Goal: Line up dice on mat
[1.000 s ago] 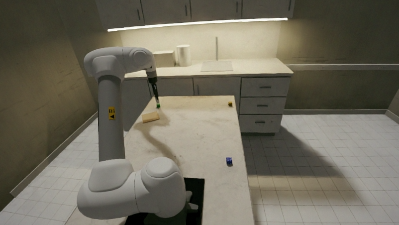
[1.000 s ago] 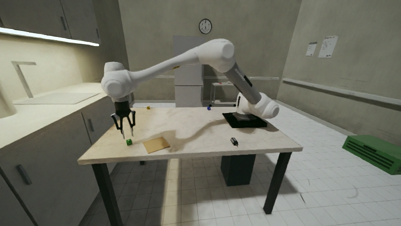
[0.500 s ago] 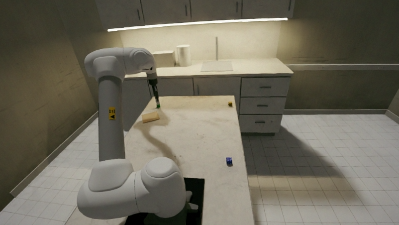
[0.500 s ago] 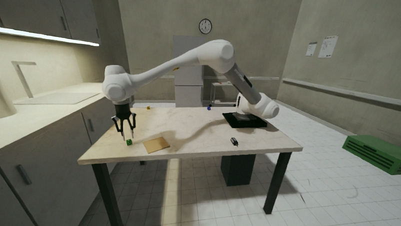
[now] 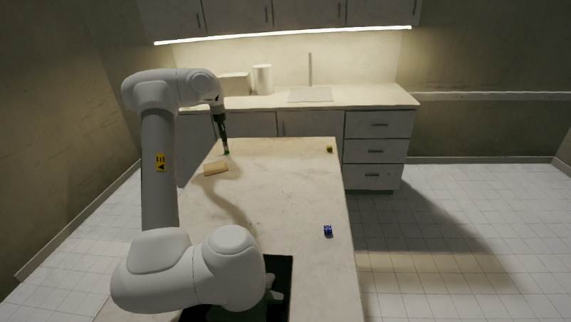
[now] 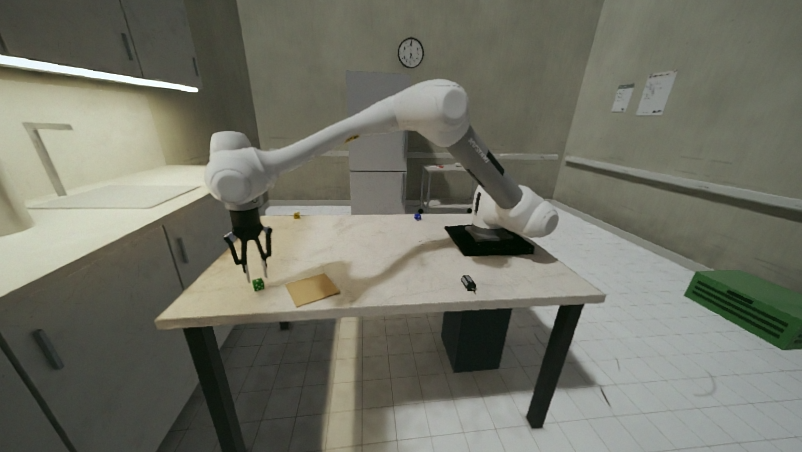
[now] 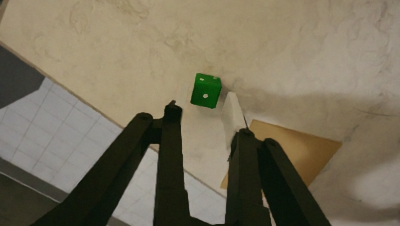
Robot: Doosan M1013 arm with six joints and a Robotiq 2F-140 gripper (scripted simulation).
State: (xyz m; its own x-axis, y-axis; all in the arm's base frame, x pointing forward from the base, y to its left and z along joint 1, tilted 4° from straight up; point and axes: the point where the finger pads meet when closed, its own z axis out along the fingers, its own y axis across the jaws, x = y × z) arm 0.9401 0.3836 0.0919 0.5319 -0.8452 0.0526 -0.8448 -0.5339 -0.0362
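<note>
Right now my hand is 50 mm above the green die. The rest, counted from my hand: yellow die (50 mm ahead, 670 mm to the right, 50 mm below); tan mat (170 mm behind, 10 mm to the left, 70 mm below); blue die (630 mm behind, 650 mm to the right, 50 mm below).
</note>
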